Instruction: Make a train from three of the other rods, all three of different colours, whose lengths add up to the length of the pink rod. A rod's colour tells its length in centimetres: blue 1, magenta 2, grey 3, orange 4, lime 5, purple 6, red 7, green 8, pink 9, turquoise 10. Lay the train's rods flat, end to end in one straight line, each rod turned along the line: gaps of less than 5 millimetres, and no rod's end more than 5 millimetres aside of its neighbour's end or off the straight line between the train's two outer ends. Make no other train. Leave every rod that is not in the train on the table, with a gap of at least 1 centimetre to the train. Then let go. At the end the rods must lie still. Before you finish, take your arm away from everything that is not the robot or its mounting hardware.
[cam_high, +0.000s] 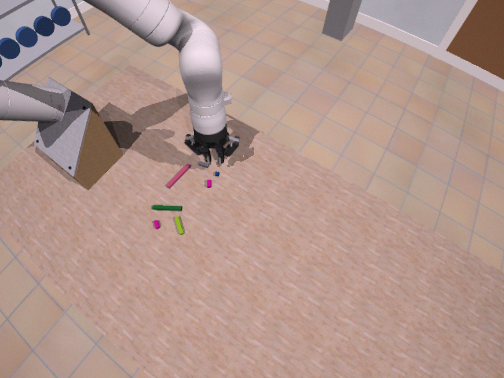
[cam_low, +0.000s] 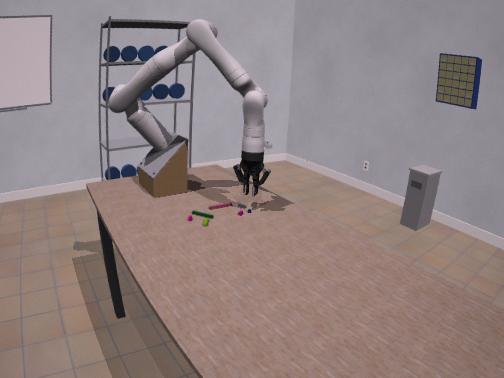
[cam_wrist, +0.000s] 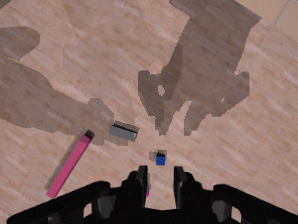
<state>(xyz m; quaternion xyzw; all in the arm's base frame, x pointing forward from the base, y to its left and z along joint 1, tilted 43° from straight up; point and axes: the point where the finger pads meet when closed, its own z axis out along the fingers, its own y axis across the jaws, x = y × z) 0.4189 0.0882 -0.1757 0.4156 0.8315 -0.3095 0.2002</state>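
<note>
My hand is 80 mm above the blue rod. Also, from my hand: green rod: 40 mm behind, 170 mm to the right, 80 mm below; then pink rod: 80 mm behind, 70 mm to the right, 80 mm below; then grey rod: 50 mm behind, 80 mm below.
</note>
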